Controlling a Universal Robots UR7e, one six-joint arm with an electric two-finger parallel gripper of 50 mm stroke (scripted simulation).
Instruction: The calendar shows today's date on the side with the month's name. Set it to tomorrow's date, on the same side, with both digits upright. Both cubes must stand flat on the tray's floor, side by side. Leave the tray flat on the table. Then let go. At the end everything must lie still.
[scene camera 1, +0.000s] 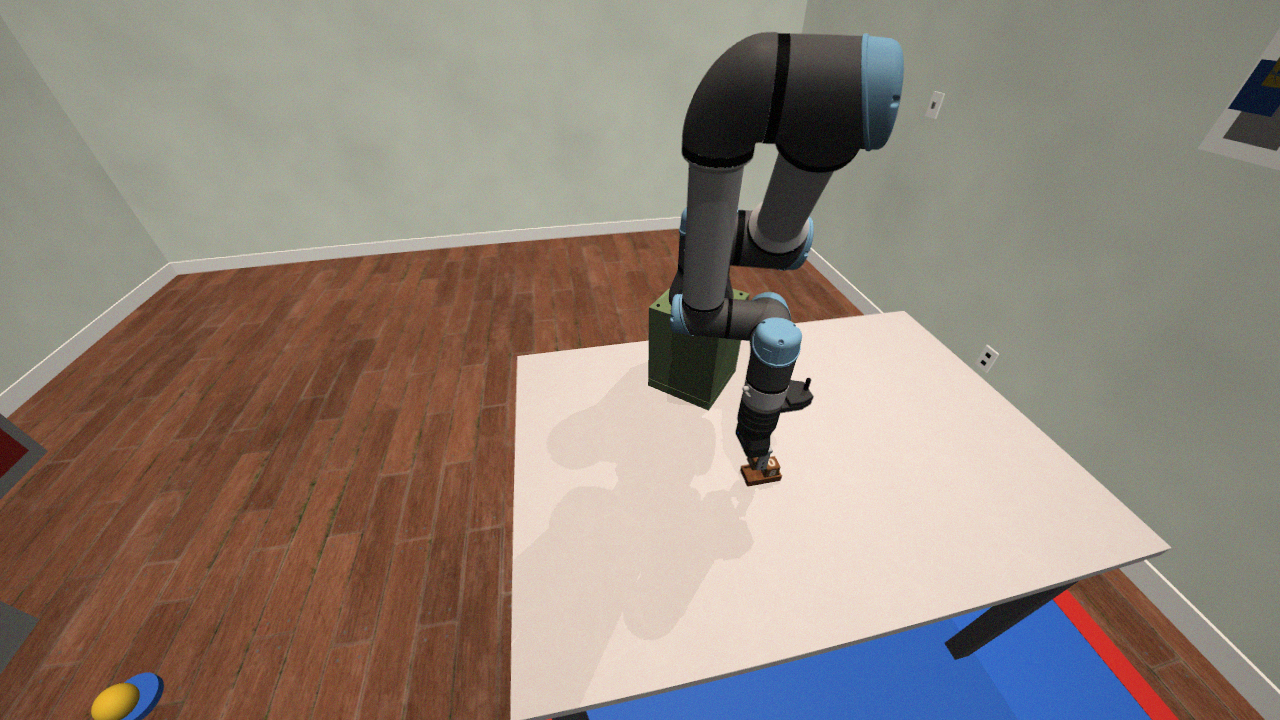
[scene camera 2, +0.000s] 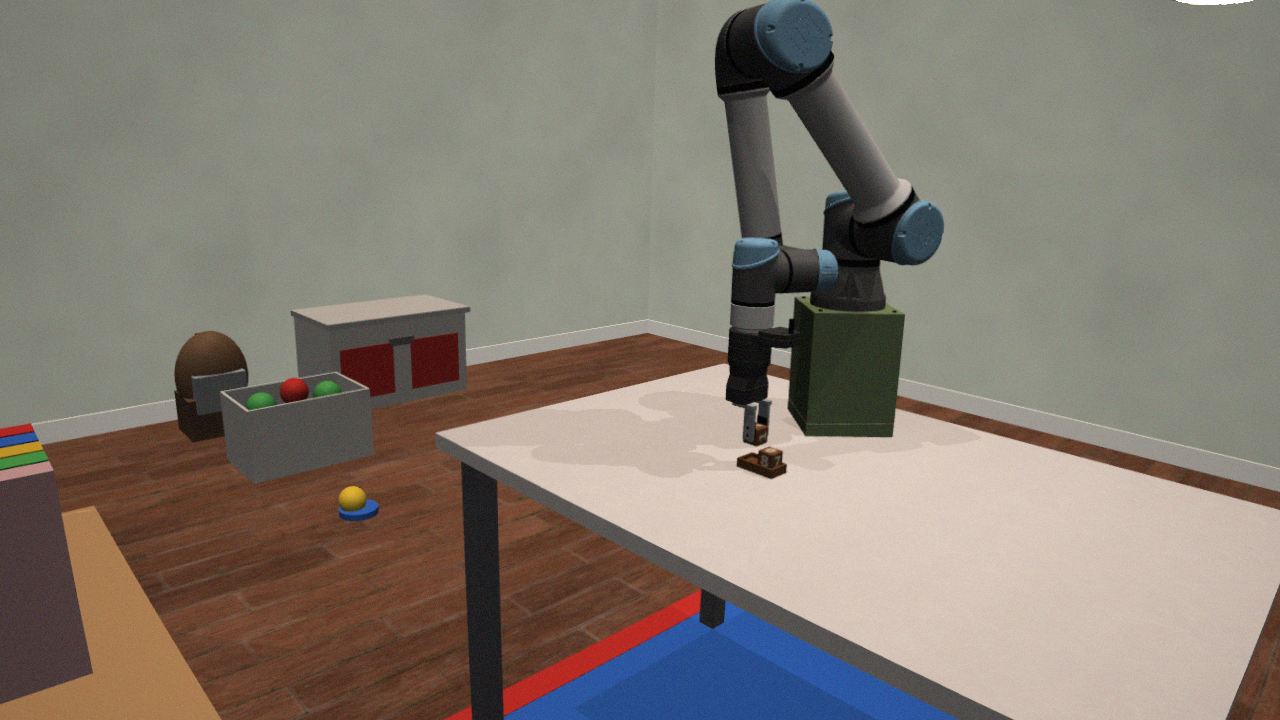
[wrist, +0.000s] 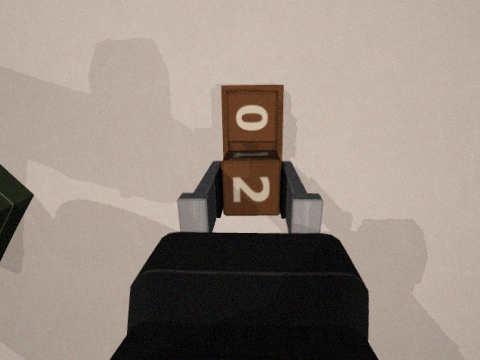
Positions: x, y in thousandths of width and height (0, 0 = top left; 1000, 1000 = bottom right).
Observation:
I see my gripper (scene camera 2: 590, 608) and a brown cube (wrist: 524, 496).
My gripper also shows in scene camera 1 (scene camera 1: 592, 641) and in the wrist view (wrist: 524, 496).

